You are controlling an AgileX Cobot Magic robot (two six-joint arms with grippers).
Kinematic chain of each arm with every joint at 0, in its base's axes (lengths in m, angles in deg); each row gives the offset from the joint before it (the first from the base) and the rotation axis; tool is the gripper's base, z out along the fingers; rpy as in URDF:
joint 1: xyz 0 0 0.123 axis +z
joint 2: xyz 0 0 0 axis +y
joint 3: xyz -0.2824 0 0.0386 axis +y
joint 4: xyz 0.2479 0 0.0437 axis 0.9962 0 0.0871
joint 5: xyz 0 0 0 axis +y
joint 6: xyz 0.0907 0 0.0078 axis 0.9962 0 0.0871
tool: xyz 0 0 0 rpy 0 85 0
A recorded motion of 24 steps. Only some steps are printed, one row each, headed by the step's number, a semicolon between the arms.
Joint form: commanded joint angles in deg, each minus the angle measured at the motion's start. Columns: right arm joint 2, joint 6, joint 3, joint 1, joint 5, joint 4; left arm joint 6, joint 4, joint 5, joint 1, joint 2, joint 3.
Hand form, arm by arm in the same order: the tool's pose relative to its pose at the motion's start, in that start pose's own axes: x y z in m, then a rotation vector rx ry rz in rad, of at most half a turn. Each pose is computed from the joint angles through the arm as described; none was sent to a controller.
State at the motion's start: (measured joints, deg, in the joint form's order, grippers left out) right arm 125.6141 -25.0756 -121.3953 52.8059 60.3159 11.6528; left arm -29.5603 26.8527 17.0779 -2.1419 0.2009 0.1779
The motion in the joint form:
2: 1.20 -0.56 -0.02 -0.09 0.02 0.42; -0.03 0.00 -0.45 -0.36 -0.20 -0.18
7: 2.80 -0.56 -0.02 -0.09 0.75 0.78; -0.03 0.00 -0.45 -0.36 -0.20 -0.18
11: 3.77 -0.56 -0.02 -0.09 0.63 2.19; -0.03 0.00 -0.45 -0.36 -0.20 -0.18
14: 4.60 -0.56 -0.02 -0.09 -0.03 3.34; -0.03 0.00 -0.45 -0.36 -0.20 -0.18
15: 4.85 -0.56 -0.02 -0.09 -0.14 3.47; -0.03 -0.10 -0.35 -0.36 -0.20 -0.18
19: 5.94 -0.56 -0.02 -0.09 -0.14 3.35; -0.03 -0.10 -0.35 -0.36 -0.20 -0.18
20: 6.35 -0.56 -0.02 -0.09 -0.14 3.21; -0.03 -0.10 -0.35 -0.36 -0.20 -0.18
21: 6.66 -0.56 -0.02 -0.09 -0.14 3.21; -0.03 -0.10 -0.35 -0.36 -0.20 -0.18
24: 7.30 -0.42 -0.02 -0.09 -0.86 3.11; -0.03 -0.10 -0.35 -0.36 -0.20 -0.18
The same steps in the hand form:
2: 0.0030 -0.0011 0.0101 -0.0118 0.0167 -0.0011; -0.0018 -0.0007 -0.0005 0.0105 -0.0131 -0.0003
7: 0.0083 -0.0012 0.0237 -0.0314 0.0518 0.0071; -0.0018 -0.0007 -0.0005 0.0105 -0.0131 -0.0003
11: 0.0101 -0.0001 0.0320 -0.0549 0.0564 0.0229; -0.0018 -0.0007 -0.0005 0.0105 -0.0131 -0.0003
14: 0.0110 0.0004 0.0390 -0.0698 0.0520 0.0365; -0.0018 -0.0007 -0.0005 0.0105 -0.0131 -0.0003
15: 0.0115 0.0004 0.0411 -0.0720 0.0535 0.0386; -0.0016 -0.0007 -0.0005 0.0101 -0.0114 -0.0019
19: 0.0151 -0.0003 0.0503 -0.0764 0.0720 0.0413; -0.0016 -0.0007 -0.0005 0.0101 -0.0114 -0.0019
20: 0.0166 -0.0006 0.0537 -0.0768 0.0795 0.0414; -0.0016 -0.0007 -0.0005 0.0101 -0.0114 -0.0019
21: 0.0176 -0.0007 0.0563 -0.0785 0.0846 0.0425; -0.0016 -0.0007 -0.0005 0.0101 -0.0114 -0.0019
24: 0.0189 -0.0016 0.0618 -0.0749 0.0845 0.0463; -0.0016 -0.0007 -0.0005 0.0101 -0.0114 -0.0019

